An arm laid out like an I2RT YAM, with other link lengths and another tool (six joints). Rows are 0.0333 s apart.
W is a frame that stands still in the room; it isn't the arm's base.
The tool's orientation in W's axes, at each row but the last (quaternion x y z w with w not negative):
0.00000 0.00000 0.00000 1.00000
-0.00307 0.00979 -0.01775 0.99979
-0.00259 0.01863 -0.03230 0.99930
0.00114 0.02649 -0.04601 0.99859
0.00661 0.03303 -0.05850 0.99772
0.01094 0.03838 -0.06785 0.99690
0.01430 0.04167 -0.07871 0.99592
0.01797 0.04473 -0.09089 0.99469
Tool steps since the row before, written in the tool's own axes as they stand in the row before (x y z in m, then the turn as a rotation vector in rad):
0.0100 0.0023 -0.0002 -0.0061 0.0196 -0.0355
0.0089 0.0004 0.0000 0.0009 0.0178 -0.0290
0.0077 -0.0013 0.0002 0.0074 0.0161 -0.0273
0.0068 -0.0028 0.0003 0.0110 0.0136 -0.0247
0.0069 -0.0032 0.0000 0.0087 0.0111 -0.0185
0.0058 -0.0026 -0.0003 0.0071 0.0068 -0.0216
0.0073 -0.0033 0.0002 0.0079 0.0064 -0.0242
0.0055 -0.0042 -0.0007 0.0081 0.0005 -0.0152
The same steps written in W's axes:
0.0100 0.0023 -0.0002 -0.0061 0.0196 -0.0355
0.0089 0.0001 -0.0002 0.0010 0.0176 -0.0291
0.0076 -0.0018 -0.0001 0.0074 0.0155 -0.0277
0.0065 -0.0034 -0.0001 0.0109 0.0126 -0.0253
0.0065 -0.0040 -0.0005 0.0087 0.0103 -0.0189
0.0054 -0.0033 -0.0008 0.0063 0.0064 -0.0220
0.0067 -0.0044 -0.0005 0.0068 0.0059 -0.0246
0.0046 -0.0051 -0.0013 0.0067 -0.0003 -0.0159

